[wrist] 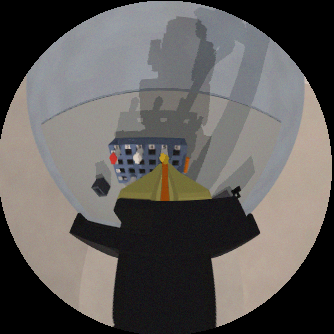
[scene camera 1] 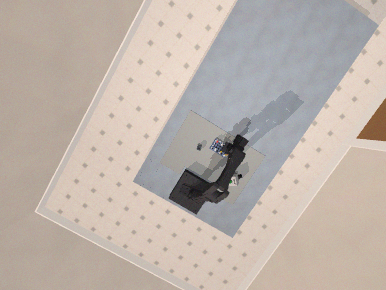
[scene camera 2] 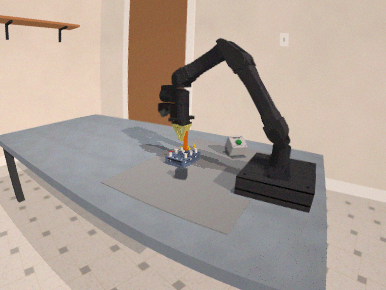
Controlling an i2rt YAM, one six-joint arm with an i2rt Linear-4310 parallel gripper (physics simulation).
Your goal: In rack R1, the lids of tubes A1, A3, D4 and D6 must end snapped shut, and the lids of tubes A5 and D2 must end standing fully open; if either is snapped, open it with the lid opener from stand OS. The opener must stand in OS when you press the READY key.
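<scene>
The blue rack R1 stands on the mat. In the wrist view, a red lid is at A1, a white lid at A3 and a yellow lid at A5; whether each is snapped is too small to tell. Row D is partly hidden by my fingers. My gripper is shut on the orange lid opener, above the rack's column 5 side. The small dark block, apparently stand OS, holds no opener.
A grey box with a green key stands near the arm's base. A short orange piece shows at the rack's right edge; I cannot tell what it belongs to. A small black object is by the box. The grey mat lies beneath.
</scene>
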